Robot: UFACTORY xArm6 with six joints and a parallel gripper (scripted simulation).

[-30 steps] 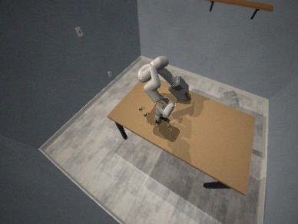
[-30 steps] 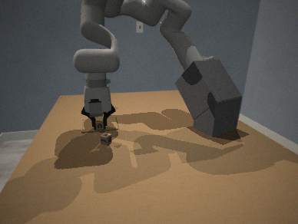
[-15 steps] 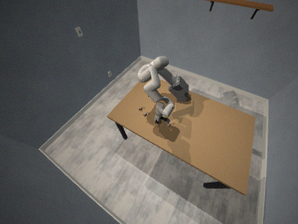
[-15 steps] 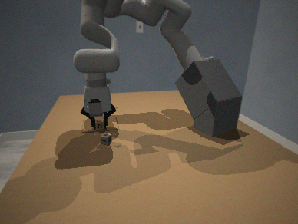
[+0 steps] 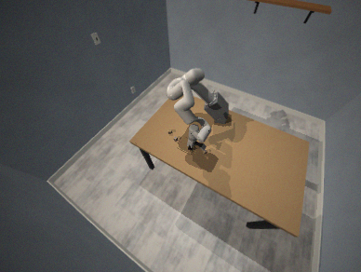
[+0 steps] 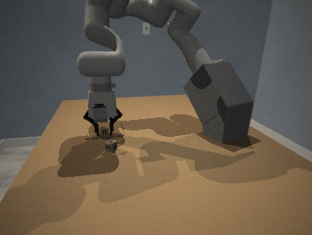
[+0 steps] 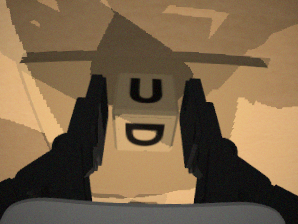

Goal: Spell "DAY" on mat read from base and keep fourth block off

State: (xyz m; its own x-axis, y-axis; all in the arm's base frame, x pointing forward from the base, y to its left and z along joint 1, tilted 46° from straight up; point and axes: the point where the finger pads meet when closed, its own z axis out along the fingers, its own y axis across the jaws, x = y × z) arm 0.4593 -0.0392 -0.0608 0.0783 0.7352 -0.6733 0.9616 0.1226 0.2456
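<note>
The thin tan mat is 50 mm to the right of my hand and 20 mm below it.
</note>
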